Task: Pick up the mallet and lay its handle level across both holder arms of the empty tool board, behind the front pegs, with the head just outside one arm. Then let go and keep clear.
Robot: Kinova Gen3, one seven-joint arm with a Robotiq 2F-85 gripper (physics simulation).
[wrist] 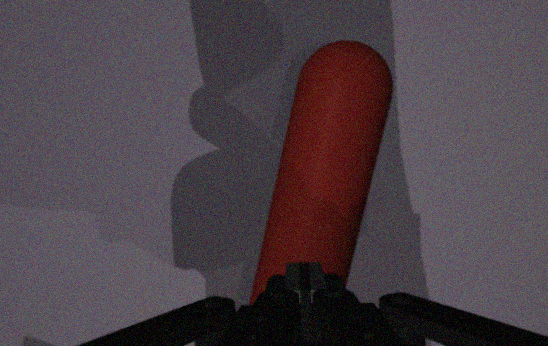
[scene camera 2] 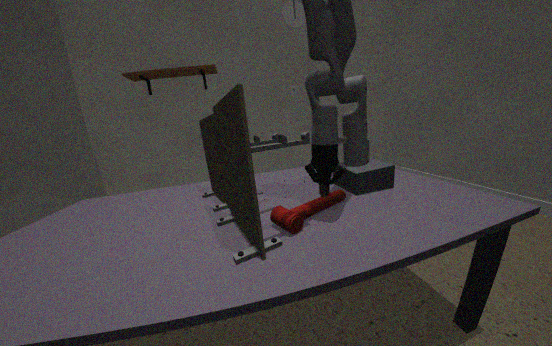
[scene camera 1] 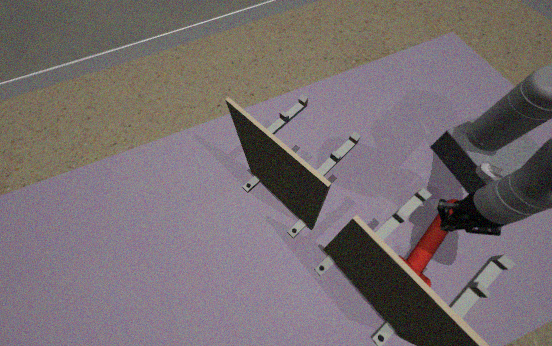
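Note:
The red mallet (scene camera 1: 427, 250) (scene camera 2: 320, 204) (wrist: 325, 160) lies on the table, its handle pointing toward the robot base and its head beside the near tool board (scene camera 1: 390, 280) (scene camera 2: 232, 175); in scene camera 1 this board partly hides the head. My gripper (scene camera 1: 450, 215) (scene camera 2: 324, 191) (wrist: 304, 286) is shut with nothing between its fingertips. They are together over the handle; whether they touch it is unclear. The near board's holder arms (scene camera 1: 400, 216) (scene camera 1: 480, 289) reach out on both sides of the mallet. The far tool board (scene camera 1: 280, 165) has two holder arms (scene camera 1: 287, 115) (scene camera 1: 342, 150). I see no tool on either board.
The robot's dark base block (scene camera 1: 457, 162) (scene camera 2: 370, 179) stands beyond the handle end. The boards stand upright on the purple table (scene camera 1: 125, 240) (scene camera 2: 125, 270), their rear feet sticking out behind. A wooden shelf (scene camera 2: 175, 72) hangs on the wall.

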